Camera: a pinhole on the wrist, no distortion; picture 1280 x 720 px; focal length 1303.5 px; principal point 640.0 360.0 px. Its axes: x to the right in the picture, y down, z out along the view. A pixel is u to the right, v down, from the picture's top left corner.
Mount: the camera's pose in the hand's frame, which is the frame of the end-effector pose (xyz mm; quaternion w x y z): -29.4 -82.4 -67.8 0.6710 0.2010 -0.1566 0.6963
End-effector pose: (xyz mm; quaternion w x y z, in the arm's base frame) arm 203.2 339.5 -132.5 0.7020 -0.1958 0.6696 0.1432
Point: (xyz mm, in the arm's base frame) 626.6 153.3 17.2
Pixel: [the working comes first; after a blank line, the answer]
In the camera's frame: -75.6 115.0 448.5

420 694
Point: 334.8 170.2 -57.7
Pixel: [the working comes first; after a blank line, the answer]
In the camera's frame: -63.9 38.8 156.8

109 683
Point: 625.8 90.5 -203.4
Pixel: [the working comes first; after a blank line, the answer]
In the camera's frame: -129.3 -108.0 450.8

266 48
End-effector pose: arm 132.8 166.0 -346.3 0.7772 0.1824 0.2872 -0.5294
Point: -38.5 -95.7 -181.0
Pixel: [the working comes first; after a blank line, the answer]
In the camera's frame: -6.3 -39.7 356.7

617 215
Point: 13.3 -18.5 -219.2
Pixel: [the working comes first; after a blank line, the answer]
In the camera's frame: 31.5 -30.0 264.0

795 212
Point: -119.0 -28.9 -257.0
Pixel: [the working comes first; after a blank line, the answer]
In the camera's frame: -105.8 -21.9 276.0

140 256
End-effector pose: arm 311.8 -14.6 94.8 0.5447 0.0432 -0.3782 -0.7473
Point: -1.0 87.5 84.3
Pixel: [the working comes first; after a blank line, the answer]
In the camera's frame: -30.2 -42.5 321.0

517 187
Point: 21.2 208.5 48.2
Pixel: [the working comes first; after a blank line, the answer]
In the camera's frame: -31.8 83.5 344.8

520 676
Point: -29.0 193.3 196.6
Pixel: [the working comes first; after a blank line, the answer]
In the camera's frame: 72.8 2.6 430.3

860 368
